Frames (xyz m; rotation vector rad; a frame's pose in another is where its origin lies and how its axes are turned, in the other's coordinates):
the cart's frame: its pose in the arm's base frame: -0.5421 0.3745 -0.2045 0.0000 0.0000 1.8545
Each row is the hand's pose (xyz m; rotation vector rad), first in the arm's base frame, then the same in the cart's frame.
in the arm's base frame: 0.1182 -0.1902 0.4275 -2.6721 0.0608 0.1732
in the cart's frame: -0.7270 -0.4758 0.6320 -1.5895 2.2227 -0.4103
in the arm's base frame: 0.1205 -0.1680 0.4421 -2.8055 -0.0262 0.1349
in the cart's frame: -0.7063 -0.4843 0.6466 -1.7315 2.2641 -0.3011
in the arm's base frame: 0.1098 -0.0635 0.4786 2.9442 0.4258 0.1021
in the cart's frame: -0.6030 -0.5032 0.6831 2.1143 -2.1068 -0.1361
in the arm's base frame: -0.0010 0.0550 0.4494 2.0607 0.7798 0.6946
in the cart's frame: -0.4582 -0.4300 0.6539 1.8114 -1.1496 -0.3885
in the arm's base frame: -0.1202 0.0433 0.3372 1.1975 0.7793 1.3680
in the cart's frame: -0.4361 -0.3123 0.5417 1.2194 -0.4456 -0.1998
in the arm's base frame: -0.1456 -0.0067 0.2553 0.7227 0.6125 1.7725
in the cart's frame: -0.4769 -0.2739 0.4598 0.7980 -0.1820 0.0365
